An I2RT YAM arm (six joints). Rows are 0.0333 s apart.
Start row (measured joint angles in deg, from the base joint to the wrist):
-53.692 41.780 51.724 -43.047 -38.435 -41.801
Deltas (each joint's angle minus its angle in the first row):
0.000 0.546 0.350 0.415 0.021 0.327
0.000 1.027 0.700 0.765 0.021 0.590
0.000 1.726 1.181 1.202 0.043 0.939
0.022 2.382 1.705 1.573 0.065 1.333
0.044 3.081 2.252 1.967 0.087 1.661
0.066 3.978 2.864 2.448 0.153 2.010
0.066 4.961 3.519 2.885 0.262 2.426
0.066 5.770 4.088 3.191 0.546 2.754
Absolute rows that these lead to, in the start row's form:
-53.692 42.326 52.074 -42.632 -38.414 -41.474
-53.692 42.807 52.424 -42.282 -38.414 -41.211
-53.692 43.506 52.905 -41.845 -38.392 -40.862
-53.670 44.162 53.429 -41.474 -38.370 -40.468
-53.648 44.861 53.976 -41.080 -38.348 -40.140
-53.626 45.758 54.588 -40.599 -38.282 -39.791
-53.626 46.741 55.243 -40.162 -38.173 -39.375
-53.626 47.550 55.812 -39.856 -37.889 -39.047

